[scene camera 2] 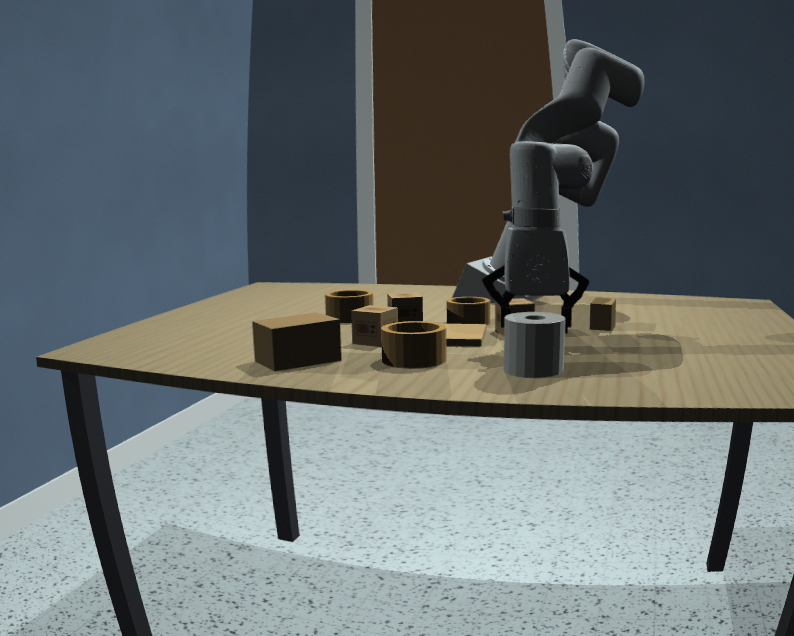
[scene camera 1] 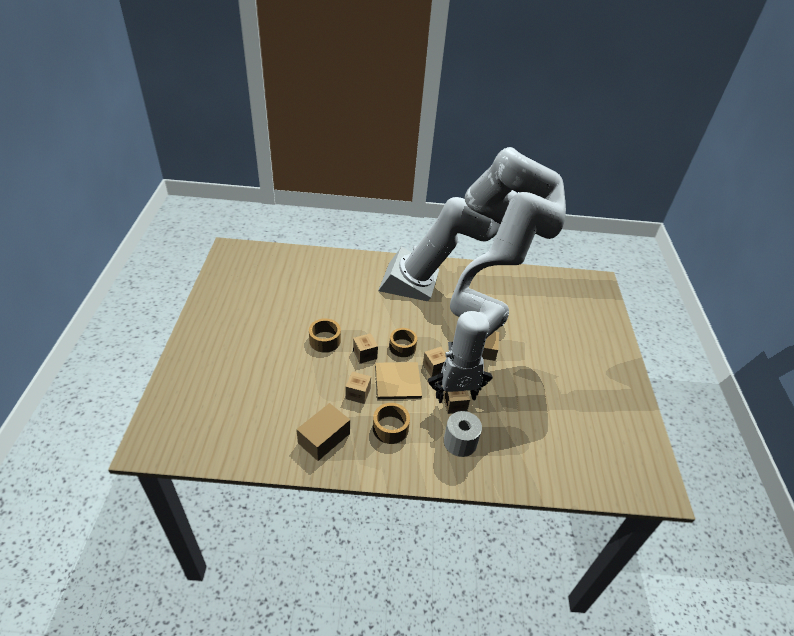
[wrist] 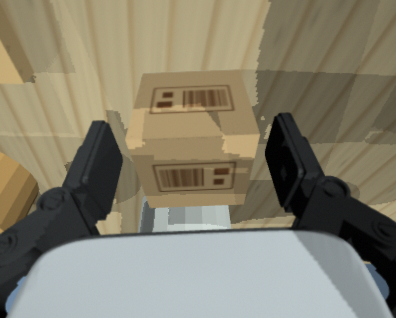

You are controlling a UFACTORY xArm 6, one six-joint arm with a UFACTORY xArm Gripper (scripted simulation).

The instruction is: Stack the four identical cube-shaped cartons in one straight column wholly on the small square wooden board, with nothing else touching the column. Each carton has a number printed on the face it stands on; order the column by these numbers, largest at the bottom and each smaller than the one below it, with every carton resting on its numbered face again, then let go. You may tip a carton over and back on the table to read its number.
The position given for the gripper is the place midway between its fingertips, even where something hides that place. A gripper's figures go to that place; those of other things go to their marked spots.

Labels:
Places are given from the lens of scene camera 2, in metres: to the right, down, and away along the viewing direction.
gripper (scene camera 2: 536, 332): 0.21, 0.02, 1.12
larger brown box (scene camera 2: 283, 343): -0.16, 0.04, 1.03
narrower brown box (scene camera 2: 602, 310): 0.36, -0.01, 1.25
The marked spots on the larger brown box and the narrower brown box are 0.57 m apart.

